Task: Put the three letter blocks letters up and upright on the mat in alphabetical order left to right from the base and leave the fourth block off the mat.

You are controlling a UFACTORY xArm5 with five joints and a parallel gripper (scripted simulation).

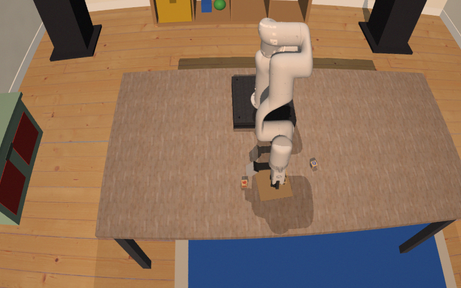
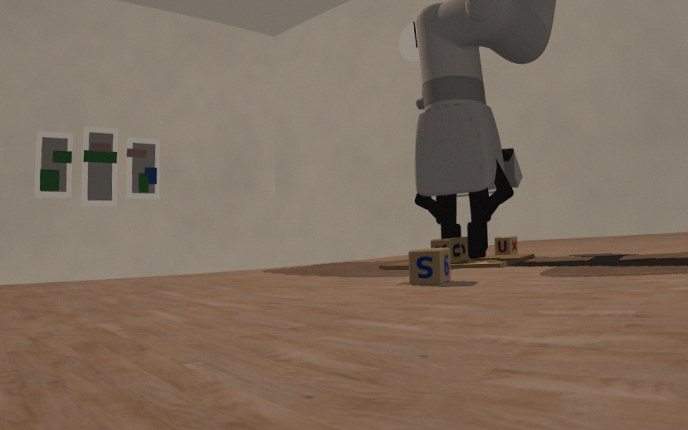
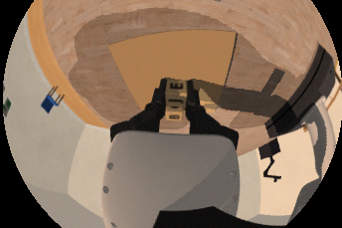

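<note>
Now: the tan mat 20 mm below my hand. From my hand the other things lie so: letter block (130 mm to the right, 10 mm below).
</note>
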